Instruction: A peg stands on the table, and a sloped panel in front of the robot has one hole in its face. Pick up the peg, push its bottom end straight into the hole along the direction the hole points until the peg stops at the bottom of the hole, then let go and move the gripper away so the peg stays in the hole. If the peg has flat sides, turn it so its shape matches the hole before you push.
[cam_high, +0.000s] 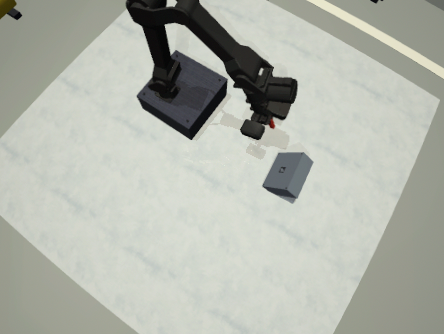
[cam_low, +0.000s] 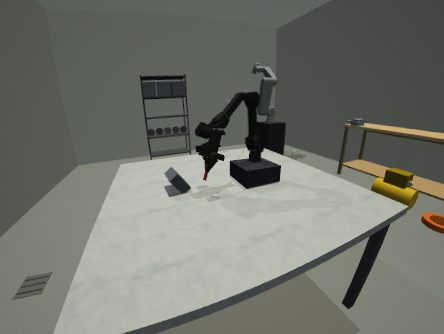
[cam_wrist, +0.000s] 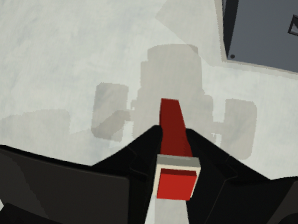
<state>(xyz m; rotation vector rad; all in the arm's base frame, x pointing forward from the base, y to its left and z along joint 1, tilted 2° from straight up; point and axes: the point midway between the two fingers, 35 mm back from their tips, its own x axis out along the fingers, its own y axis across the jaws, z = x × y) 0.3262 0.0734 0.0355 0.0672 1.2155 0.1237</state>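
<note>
The sloped panel is 13 cm ahead of my gripper tip, 10 cm to the right of it and 6 cm below it. Round my gripper tip: red square-sided peg: 1 cm behind, 1 cm above.
</note>
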